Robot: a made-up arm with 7 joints. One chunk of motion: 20 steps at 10 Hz.
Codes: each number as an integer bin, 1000 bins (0 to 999) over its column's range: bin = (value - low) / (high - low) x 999, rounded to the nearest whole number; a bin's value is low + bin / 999 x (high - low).
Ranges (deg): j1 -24..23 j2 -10..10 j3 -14..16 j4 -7..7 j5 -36..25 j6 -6..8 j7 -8..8
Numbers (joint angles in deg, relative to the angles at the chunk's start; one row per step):
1: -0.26 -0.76 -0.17 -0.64 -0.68 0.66 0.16
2: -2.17 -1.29 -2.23 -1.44 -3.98 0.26 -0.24
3: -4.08 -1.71 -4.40 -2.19 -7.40 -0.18 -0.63
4: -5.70 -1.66 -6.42 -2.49 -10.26 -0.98 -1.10
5: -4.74 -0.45 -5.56 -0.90 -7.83 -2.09 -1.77
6: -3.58 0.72 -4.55 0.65 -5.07 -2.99 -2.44
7: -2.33 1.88 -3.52 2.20 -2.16 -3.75 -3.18
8: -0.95 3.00 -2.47 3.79 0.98 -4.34 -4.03
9: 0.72 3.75 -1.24 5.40 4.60 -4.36 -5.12
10: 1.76 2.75 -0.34 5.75 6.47 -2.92 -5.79
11: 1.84 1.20 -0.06 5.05 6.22 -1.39 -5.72
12: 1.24 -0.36 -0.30 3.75 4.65 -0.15 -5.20
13: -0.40 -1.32 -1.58 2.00 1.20 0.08 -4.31
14: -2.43 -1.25 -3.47 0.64 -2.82 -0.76 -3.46
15: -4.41 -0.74 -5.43 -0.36 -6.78 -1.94 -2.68
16: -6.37 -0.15 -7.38 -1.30 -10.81 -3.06 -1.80
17: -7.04 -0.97 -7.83 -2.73 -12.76 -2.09 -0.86
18: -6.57 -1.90 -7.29 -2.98 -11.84 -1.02 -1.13
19: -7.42 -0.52 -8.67 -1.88 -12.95 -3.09 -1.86
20: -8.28 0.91 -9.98 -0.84 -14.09 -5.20 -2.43
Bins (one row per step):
1: 505 462 461 454 578 475 509
2: 464 435 392 397 524 447 485
3: 423 414 320 343 468 415 460
4: 389 417 252 322 422 358 431
5: 409 477 281 435 461 279 389
6: 434 535 315 546 507 215 347
7: 461 593 349 656 554 161 301
8: 490 649 384 770 606 118 248
9: 525 687 425 885 665 117 180
10: 548 637 455 910 696 220 138
11: 549 559 464 860 691 329 142
12: 536 482 456 767 666 417 175
13: 502 434 414 642 609 434 230
14: 458 437 351 545 543 374 283
15: 416 463 285 474 479 290 332
16: 375 492 220 407 413 210 387
17: 360 451 205 305 381 279 446
18: 370 405 223 287 396 355 429
19: 352 474 177 365 377 208 383
20: 334 545 134 440 359 57 348

